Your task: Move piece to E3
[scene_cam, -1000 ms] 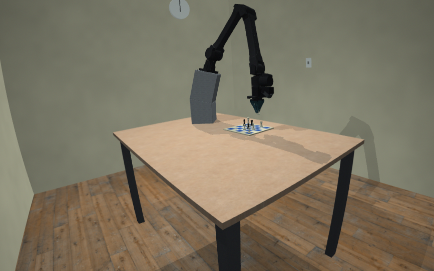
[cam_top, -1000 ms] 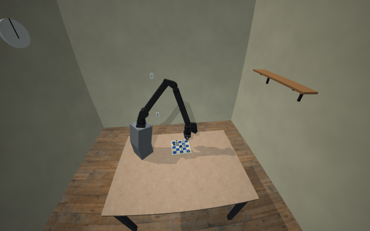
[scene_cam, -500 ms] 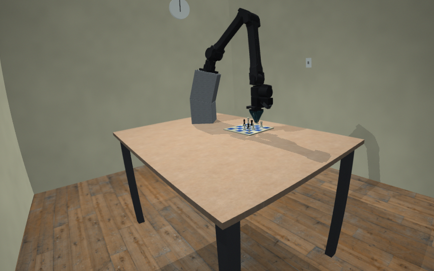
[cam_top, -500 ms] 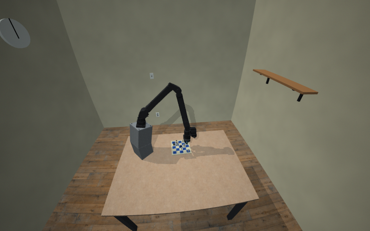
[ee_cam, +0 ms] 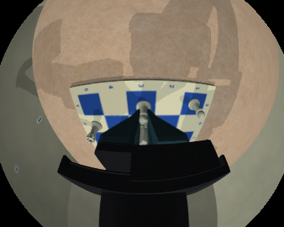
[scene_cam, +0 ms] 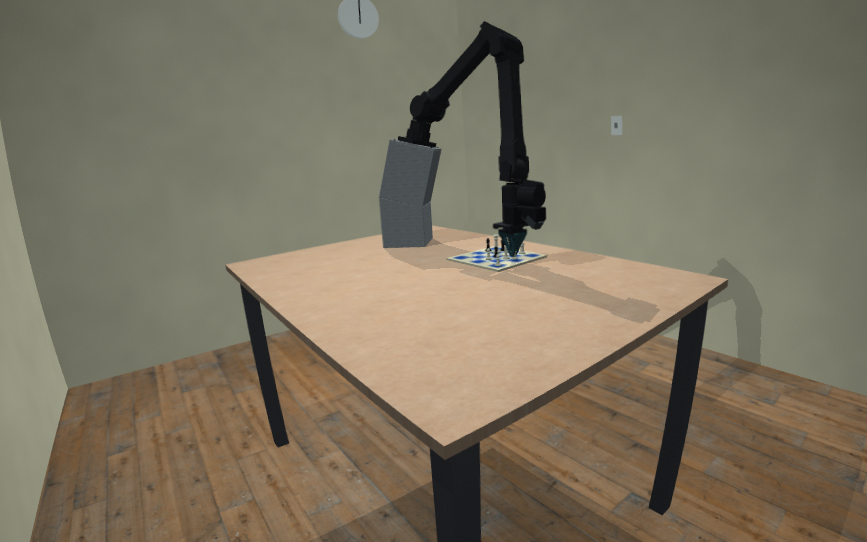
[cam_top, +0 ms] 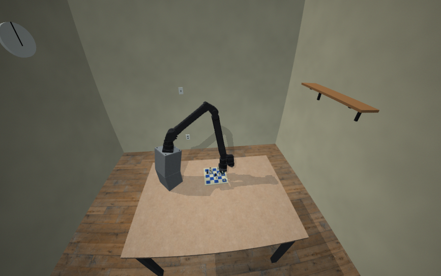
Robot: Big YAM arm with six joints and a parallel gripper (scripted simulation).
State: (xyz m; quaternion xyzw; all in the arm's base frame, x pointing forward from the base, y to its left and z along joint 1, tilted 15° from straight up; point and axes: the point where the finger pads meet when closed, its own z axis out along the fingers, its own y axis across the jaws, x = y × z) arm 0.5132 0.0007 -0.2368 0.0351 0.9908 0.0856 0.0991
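Now: the chessboard 70 mm behind my hand, 10 mm to the left of it and 20 mm below it.
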